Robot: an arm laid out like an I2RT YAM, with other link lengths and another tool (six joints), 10 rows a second.
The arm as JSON. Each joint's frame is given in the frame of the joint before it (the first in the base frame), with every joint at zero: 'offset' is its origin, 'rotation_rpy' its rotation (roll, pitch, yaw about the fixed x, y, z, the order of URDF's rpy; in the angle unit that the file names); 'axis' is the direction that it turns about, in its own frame. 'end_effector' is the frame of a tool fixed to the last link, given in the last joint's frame.
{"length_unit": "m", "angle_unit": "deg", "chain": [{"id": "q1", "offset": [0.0, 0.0, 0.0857], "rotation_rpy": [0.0, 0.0, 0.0], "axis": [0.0, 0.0, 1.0]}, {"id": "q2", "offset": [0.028, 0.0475, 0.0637], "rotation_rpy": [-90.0, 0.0, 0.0], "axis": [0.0, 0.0, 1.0]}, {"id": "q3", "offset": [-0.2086, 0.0, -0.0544], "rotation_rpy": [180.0, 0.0, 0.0], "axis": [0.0, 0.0, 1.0]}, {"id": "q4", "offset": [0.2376, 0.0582, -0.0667], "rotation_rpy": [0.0, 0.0, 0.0], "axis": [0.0, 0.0, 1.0]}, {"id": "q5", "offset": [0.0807, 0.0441, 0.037], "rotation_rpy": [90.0, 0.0, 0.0], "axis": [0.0, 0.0, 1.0]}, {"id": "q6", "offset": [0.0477, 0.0, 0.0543], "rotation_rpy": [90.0, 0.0, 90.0], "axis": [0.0, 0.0, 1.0]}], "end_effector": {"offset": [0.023, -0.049, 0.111], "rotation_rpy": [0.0, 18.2, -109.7]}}
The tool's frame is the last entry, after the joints.
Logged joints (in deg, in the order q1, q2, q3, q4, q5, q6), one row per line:
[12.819 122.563 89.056 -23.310 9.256 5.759]
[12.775 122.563 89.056 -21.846 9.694 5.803]
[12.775 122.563 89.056 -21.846 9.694 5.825]
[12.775 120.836 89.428 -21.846 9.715 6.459]
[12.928 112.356 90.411 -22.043 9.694 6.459]
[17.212 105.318 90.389 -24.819 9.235 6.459]
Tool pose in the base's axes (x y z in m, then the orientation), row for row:
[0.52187 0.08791 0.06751 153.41 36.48 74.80]
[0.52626 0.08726 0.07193 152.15 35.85 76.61]
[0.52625 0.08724 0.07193 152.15 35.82 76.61]
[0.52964 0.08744 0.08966 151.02 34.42 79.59]
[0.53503 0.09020 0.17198 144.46 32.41 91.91]
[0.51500 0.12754 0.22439 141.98 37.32 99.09]
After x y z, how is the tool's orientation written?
As a rotation vector, in degrees.
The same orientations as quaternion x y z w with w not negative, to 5 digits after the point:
[0.87799 0.20878 0.42809 0.04772]
[0.87286 0.20566 0.43950 0.05164]
[0.87288 0.20550 0.43951 0.05169]
[0.86608 0.19739 0.45644 0.05108]
[0.82795 0.18575 0.52677 0.05007]
[0.80137 0.21064 0.55929 0.02517]

